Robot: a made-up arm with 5 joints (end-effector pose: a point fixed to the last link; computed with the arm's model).
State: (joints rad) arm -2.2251 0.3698 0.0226 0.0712 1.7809
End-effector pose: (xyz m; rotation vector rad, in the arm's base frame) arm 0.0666 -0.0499 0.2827 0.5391 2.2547 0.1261
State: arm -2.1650 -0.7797 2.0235 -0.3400 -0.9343
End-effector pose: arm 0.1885 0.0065 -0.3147 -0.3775 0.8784 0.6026
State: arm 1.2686 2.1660 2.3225 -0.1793 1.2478
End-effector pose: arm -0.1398 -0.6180 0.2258 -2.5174 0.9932 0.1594
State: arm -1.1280 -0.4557 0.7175 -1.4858 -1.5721
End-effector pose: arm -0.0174 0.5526 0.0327 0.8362 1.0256 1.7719
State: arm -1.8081 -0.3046 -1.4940 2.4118 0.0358
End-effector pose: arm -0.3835 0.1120 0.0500 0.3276 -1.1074 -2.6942
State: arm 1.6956 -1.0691 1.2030 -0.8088 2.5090
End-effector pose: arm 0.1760 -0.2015 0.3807 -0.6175 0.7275 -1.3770
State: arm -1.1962 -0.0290 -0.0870 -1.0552 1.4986
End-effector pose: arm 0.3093 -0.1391 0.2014 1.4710 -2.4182 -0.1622
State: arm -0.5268 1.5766 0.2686 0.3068 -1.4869
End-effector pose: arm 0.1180 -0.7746 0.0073 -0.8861 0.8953 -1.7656
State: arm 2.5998 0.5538 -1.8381 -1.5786 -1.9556
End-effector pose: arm -0.4974 0.3576 0.4349 -1.5290 -1.9831 -1.7225
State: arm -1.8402 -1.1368 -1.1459 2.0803 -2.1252
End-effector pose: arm -0.1003 -0.1860 -0.0717 1.4254 0.2778 -0.2921
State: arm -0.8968 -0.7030 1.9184 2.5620 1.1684
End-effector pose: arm -0.3205 0.3526 0.1756 -1.0015 -0.9307 2.5295
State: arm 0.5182 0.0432 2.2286 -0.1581 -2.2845
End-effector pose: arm -0.1388 -0.0056 0.4903 -0.1835 -1.2507 0.0807
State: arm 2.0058 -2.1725 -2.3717 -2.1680 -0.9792
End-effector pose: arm 0.4984 -0.9230 0.0729 0.5554 -0.5856 -0.3180
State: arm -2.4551 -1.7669 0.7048 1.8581 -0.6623
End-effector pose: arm -0.4036 -0.2232 0.2335 -0.8043 -1.8787 -0.0928
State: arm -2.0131 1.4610 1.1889 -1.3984 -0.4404
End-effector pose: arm 0.7253 -0.7463 0.3351 1.1703 -1.2095 -0.4821
